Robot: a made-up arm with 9 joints.
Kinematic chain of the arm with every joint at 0, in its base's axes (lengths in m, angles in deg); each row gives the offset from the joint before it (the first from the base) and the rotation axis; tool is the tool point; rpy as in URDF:
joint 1: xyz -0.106 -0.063 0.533 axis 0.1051 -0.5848 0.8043
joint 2: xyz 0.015 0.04 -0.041 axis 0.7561 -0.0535 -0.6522
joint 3: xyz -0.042 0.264 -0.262 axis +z
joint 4: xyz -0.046 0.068 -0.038 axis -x
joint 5: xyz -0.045 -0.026 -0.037 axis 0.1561 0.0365 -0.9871
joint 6: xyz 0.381 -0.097 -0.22 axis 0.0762 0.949 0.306
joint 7: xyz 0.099 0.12 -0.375 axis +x
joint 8: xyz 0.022 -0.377 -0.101 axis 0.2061 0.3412 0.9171
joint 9: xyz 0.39 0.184 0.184 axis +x
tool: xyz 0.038 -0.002 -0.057 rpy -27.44 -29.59 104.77
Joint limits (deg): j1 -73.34..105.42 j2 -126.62..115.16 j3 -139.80..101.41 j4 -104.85..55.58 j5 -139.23..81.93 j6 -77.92..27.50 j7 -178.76..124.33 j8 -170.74..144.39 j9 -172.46..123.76
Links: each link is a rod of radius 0.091 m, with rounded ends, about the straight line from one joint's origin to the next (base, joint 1, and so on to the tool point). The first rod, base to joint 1, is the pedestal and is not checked.
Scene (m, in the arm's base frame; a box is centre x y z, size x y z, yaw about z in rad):
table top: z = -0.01
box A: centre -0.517 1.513 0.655 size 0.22 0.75 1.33 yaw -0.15
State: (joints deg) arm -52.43 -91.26 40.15 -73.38 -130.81 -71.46 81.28 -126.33 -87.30
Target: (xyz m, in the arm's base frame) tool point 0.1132 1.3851 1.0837
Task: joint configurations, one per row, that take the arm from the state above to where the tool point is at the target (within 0.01 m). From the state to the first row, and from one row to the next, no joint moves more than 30 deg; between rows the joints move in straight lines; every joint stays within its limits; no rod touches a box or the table.
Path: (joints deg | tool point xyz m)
1: -47.36 -75.90 50.36 -73.87 -130.54 -71.06 72.16 -100.34 -87.25 | -0.7852 0.9576 1.1487
2: -42.29 -60.54 60.57 -74.35 -130.27 -70.66 63.04 -74.35 -87.19 | -0.5343 0.8889 1.2120
3: -37.21 -45.18 70.78 -74.84 -129.99 -70.27 53.92 -48.36 -87.14 | -0.3520 0.6841 1.2707
4: -32.14 -29.81 80.99 -75.32 -129.72 -69.87 44.80 -22.37 -87.09 | -0.2727 0.3976 1.2809
5: -27.07 -14.45 91.20 -75.81 -129.45 -69.47 35.68 3.63 -87.03 | -0.2921 0.0996 1.2096
6: -22.00 0.91 101.41 -76.30 -129.18 -69.07 26.57 29.62 -86.98 | -0.3770 -0.1439 1.0507
7: -32.27 -9.40 87.35 -77.44 -129.02 -68.22 42.16 1.93 -86.24 | -0.2635 0.1392 1.2516
8: -42.53 -19.70 73.30 -78.58 -128.86 -67.37 57.75 -25.75 -85.51 | -0.1231 0.4691 1.3723
9: -52.80 -30.01 59.24 -79.72 -128.70 -66.52 73.34 -53.43 -84.77 | 0.0092 0.8168 1.3865
10: -63.07 -40.32 45.18 -80.86 -128.54 -65.67 88.93 -81.11 -84.04 | 0.0969 1.1394 1.2837
11: -73.34 -50.62 31.12 -82.00 -128.38 -64.82 104.53 -108.80 -83.30 | 0.1134 1.3851 1.0837

